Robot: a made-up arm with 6 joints.
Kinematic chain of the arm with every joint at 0, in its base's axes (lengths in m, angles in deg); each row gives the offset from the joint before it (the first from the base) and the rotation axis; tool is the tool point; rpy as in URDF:
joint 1: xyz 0 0 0.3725 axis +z
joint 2: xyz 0 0 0 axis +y
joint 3: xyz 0.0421 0 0.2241 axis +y
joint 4: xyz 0.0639 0 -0.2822 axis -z
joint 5: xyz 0 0 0 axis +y
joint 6: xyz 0.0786 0 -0.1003 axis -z
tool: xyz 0 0 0 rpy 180 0 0
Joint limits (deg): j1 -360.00..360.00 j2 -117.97..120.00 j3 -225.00..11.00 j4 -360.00..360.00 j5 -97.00..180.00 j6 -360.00..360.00
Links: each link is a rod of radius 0.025 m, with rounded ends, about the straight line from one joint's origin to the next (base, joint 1, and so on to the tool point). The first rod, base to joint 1, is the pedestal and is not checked.
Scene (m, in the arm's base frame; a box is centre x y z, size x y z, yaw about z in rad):
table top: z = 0
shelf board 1: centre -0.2 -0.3 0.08 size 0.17 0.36 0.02 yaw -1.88
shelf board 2: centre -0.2 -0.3 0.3 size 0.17 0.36 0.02 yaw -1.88
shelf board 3: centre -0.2 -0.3 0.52 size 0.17 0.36 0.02 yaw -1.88
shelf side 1: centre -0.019 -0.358 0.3 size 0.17 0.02 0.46 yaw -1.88
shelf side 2: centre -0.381 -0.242 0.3 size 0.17 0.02 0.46 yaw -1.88
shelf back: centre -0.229 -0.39 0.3 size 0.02 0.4 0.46 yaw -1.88
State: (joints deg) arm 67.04 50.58 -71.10 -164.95 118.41 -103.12
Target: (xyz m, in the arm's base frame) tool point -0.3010 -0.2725 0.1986
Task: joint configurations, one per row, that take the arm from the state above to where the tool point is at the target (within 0.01 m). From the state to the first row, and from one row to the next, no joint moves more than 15 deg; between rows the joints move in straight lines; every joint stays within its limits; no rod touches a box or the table.
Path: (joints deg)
1: 80.90 49.78 -65.86 -169.43 120.41 -103.12
2: 94.75 48.97 -60.62 -173.91 122.40 -103.12
3: 108.61 48.17 -55.38 -178.40 124.40 -103.12
4: 122.47 47.37 -50.14 -182.88 126.39 -103.12
5: 136.32 46.56 -44.89 -187.36 128.39 -103.12
6: 150.18 45.76 -39.65 -191.84 130.39 -103.12
7: 164.04 44.95 -34.41 -196.32 132.38 -103.12
8: 177.90 44.15 -29.17 -200.81 134.38 -103.12
9: 191.75 43.35 -23.93 -205.29 136.37 -103.12
10: 199.02 46.35 -34.93 -206.38 132.08 -103.12
11: 206.29 49.35 -45.94 -207.47 127.78 -103.12
12: 213.55 52.36 -56.95 -208.56 123.49 -103.12

